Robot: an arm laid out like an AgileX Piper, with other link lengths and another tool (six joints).
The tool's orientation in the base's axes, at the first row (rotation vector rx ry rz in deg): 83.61 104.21 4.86
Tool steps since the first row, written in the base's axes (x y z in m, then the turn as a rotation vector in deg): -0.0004 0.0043 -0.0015 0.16 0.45 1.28; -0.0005 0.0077 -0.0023 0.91 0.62 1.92; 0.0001 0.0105 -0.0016 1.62 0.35 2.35; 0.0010 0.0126 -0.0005 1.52 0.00 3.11; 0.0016 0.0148 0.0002 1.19 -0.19 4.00; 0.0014 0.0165 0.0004 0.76 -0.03 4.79; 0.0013 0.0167 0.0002 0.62 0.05 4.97; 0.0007 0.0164 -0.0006 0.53 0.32 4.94; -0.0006 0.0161 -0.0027 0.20 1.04 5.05; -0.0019 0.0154 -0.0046 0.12 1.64 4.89; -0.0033 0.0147 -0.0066 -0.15 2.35 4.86
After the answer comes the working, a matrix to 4 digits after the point.
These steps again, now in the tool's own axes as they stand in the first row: 0.0045 0.0004 -0.0009 -0.29 0.92 -0.97; 0.0078 0.0010 -0.0018 -0.51 1.89 -1.02; 0.0098 0.0028 -0.0031 -0.98 2.59 -0.78; 0.0109 0.0048 -0.0041 -1.68 2.77 -1.23; 0.0124 0.0064 -0.0052 -2.30 2.89 -1.96; 0.0138 0.0069 -0.0061 -2.56 2.99 -2.83; 0.0141 0.0068 -0.0061 -2.59 3.00 -3.07; 0.0142 0.0058 -0.0058 -2.34 3.00 -3.21; 0.0151 0.0036 -0.0050 -1.77 3.03 -3.78; 0.0156 0.0014 -0.0042 -1.18 3.09 -3.96; 0.0161 -0.0010 -0.0034 -0.55 3.10 -4.39
The tool's axes in the first row as the columns of a matrix, in the base's axes (rounded; the answer above uses it unrounded):
-0.0295 0.7979 0.6020
0.8505 0.3365 -0.4043
-0.5252 0.5001 -0.6886

